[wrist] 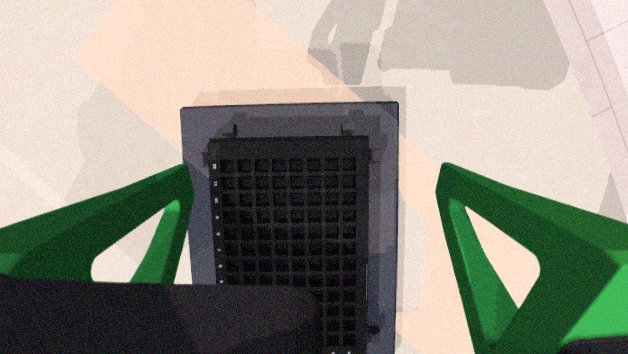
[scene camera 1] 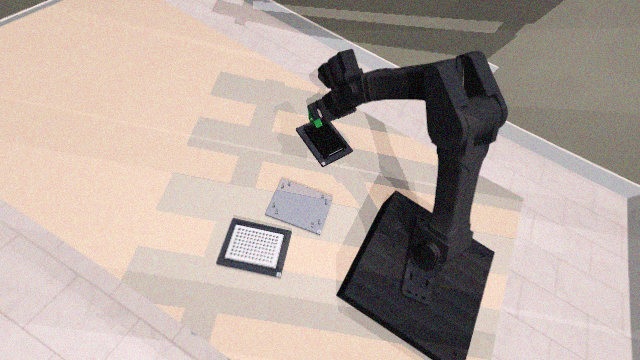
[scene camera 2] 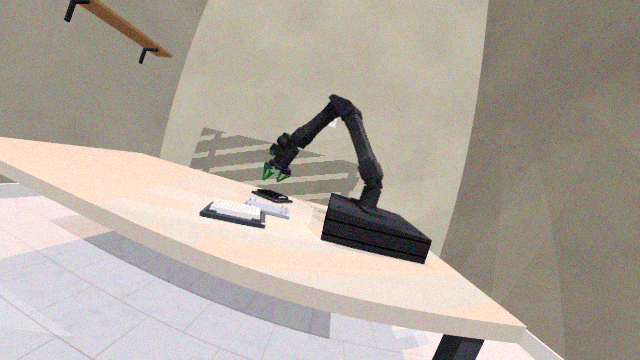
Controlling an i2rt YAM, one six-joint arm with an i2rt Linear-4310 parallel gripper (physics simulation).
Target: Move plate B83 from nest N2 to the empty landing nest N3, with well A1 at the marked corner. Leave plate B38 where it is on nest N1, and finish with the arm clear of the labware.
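Note:
The dark plate, B83 by its place [scene camera 1: 327, 141] [scene camera 2: 272, 194] [wrist: 290, 215], sits on dark nest N2 [scene camera 1: 313, 149] [wrist: 290, 111]; its label is not readable. My gripper [scene camera 1: 315, 119] [scene camera 2: 272, 179] [wrist: 314, 177] is open and empty above it. In the wrist view its fingers are on either side of the plate, the left one nearer. The white plate B38 [scene camera 1: 254, 246] [scene camera 2: 235, 209] sits on dark nest N1 [scene camera 1: 283, 251] [scene camera 2: 232, 219]. The pale landing nest N3 [scene camera 1: 300, 205] [scene camera 2: 275, 208] is empty between them, with a pale mark at its lower right corner in scene camera 1.
The arm's black base block [scene camera 1: 370, 280] [scene camera 2: 375, 235] stands to the right of the nests. Short posts rise from N3. The wrist camera's dark housing [wrist: 150, 320] hides the lower left of the dark plate. A wooden shelf [scene camera 2: 122, 26] is on the wall.

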